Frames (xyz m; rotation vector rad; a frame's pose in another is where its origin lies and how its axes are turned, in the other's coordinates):
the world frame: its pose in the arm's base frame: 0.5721 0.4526 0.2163 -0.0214 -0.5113 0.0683
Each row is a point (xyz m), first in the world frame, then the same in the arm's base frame.
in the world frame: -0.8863 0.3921 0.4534
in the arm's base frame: -0.4444 0.7826 0.1643
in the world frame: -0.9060 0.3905 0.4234
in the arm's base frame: -0.4467 0.7795 0.1285
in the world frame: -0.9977 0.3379 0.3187
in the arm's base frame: -0.4721 0.7202 -0.0055
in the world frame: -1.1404 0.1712 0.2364
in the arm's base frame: -0.5459 0.5436 -0.1407
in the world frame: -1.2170 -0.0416 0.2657
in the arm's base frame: -0.6141 0.3260 -0.1446
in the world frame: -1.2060 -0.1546 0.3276
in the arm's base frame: -0.6281 0.2143 -0.0810
